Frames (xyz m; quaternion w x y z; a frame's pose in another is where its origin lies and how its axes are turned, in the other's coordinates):
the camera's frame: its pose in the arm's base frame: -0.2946 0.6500 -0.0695 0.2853 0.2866 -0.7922 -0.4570
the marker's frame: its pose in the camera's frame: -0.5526 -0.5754 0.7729 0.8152 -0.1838 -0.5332 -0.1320
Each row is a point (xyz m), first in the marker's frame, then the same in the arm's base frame.
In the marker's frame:
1: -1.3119 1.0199 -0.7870
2: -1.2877 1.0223 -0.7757
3: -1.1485 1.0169 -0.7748
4: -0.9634 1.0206 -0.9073
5: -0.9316 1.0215 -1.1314
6: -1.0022 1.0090 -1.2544
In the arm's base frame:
1: 0.3349 0.1702 0.3146
2: 0.3142 0.1865 0.3099
3: 0.1884 0.2185 0.2594
4: -0.0104 0.1306 0.1915
5: -0.0863 -0.0808 0.1635
6: -0.0428 -0.2163 0.1647

